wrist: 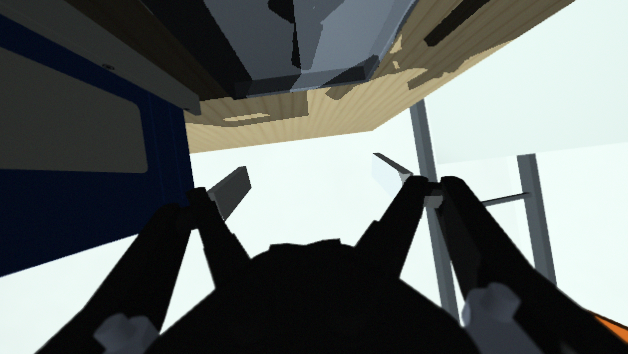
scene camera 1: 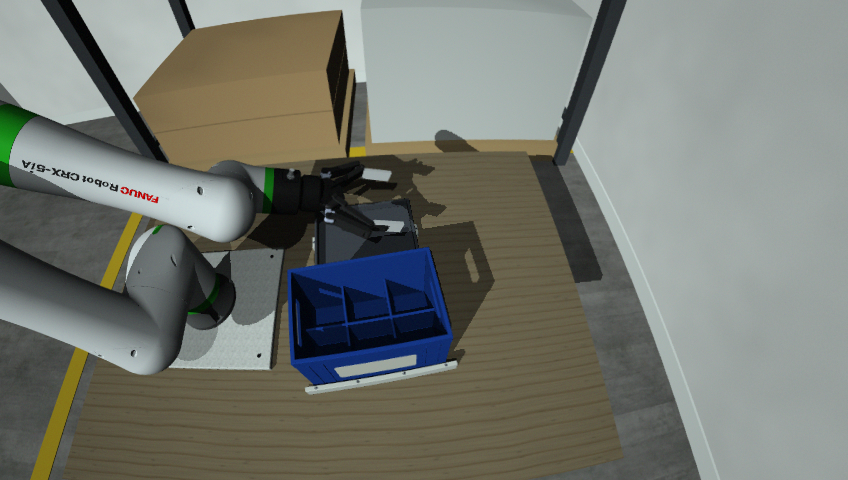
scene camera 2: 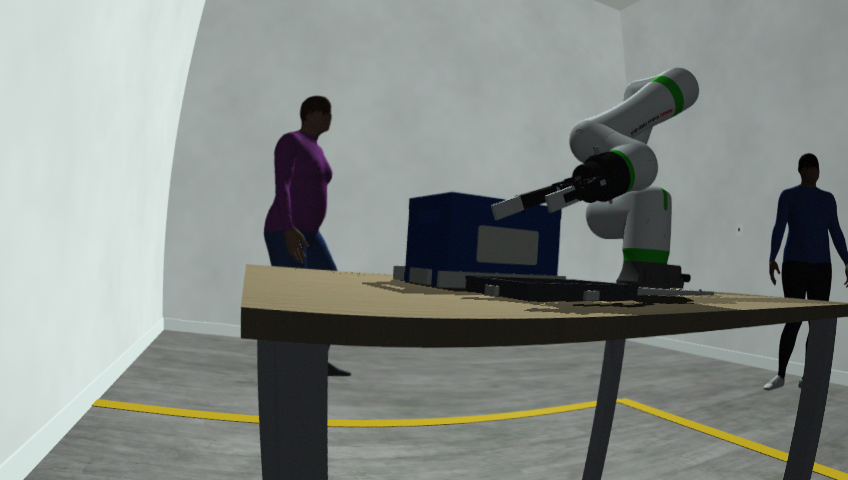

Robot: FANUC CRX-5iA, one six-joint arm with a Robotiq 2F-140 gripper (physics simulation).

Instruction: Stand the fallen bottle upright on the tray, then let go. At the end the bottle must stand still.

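Places are measured from the arm's base along level axes (x right, y back, z down), in centimetres.
Pixels of known places: gripper, between the fingertips: (wrist: 309,171) (scene camera 1: 395,200) (scene camera 2: 519,208); arm's base, origin of its link: (scene camera 1: 209,301) (scene camera 2: 643,287).
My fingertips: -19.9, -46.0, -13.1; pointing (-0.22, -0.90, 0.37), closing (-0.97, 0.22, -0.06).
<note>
Ahead of a thing's pixels: the offset from my fingertips to its middle, as dx, dy, dz. Level surfaces: height alone.
The bottle does not show in any of the three views. The dark tray @(+0.5, +8.1, +12.8) (scene camera 1: 333,246) (scene camera 2: 535,289) (wrist: 345,30) lies flat on the table, and no bottle shows on the parts of it in view. My gripper (scene camera 1: 383,200) (scene camera 2: 534,203) (wrist: 309,171) is open wide, with no object between its pale finger pads. It is raised above the tray and points outward, tilted slightly down in the scene camera 2 view. One finger hides part of the tray in the scene camera 1 view.
A blue compartment crate @(+26.6, +4.6, +5.4) (scene camera 1: 357,261) (scene camera 2: 428,237) (wrist: 75,210) stands right beside the tray, with a pale rail @(+36.4, +2.5, +12.6) (scene camera 1: 380,377) along its far side. Cardboard boxes (scene camera 1: 249,71) and a big pale block (scene camera 1: 470,71) stand beyond the wooden table @(dz +14.1) (scene camera 1: 505,356) (scene camera 2: 333,297).
</note>
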